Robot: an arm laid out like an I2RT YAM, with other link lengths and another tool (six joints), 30 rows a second.
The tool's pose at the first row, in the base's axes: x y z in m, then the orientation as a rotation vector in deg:
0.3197, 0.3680, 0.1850, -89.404, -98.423, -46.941
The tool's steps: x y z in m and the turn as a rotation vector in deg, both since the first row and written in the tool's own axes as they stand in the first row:
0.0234, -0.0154, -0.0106, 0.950, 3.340, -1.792
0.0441, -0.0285, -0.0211, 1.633, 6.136, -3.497
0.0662, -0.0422, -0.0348, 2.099, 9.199, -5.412
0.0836, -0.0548, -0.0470, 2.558, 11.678, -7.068
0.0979, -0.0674, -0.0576, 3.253, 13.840, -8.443
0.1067, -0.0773, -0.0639, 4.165, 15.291, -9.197
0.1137, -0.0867, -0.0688, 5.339, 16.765, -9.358
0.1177, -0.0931, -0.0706, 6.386, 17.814, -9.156
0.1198, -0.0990, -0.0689, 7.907, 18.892, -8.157
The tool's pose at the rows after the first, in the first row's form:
0.3036, 0.3715, 0.2100, -85.244, -97.794, -49.031
0.2899, 0.3738, 0.2328, -81.675, -97.369, -50.925
0.2757, 0.3742, 0.2585, -77.898, -96.832, -53.229
0.2629, 0.3732, 0.2796, -74.698, -96.447, -55.011
0.2501, 0.3718, 0.2972, -71.774, -96.055, -56.206
0.2401, 0.3708, 0.3079, -69.674, -95.697, -56.476
0.2306, 0.3701, 0.3163, -67.871, -94.863, -56.223
0.2241, 0.3704, 0.3205, -66.712, -94.038, -55.690
0.2180, 0.3724, 0.3211, -65.865, -92.612, -54.360

